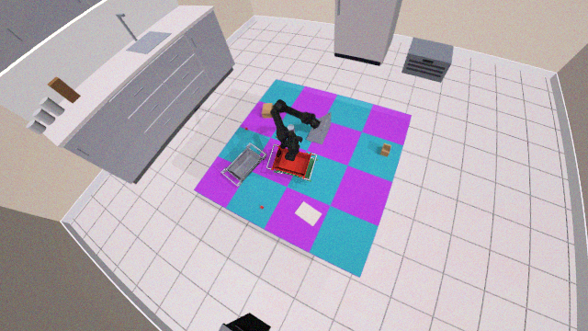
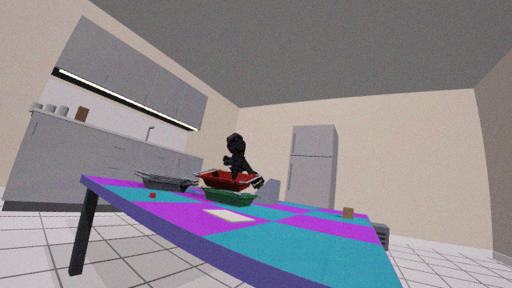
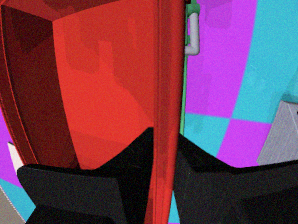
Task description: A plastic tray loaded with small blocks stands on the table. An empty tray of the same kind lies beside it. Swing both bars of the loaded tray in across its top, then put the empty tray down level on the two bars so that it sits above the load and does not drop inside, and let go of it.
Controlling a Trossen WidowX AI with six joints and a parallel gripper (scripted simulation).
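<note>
The red tray lies 70 mm ahead of my gripper tip, 10 mm to the left of it and 10 mm above it. From my gripper tip the other things lie so: white flat plate 320 mm ahead, 230 mm to the left, 110 mm below.
</note>
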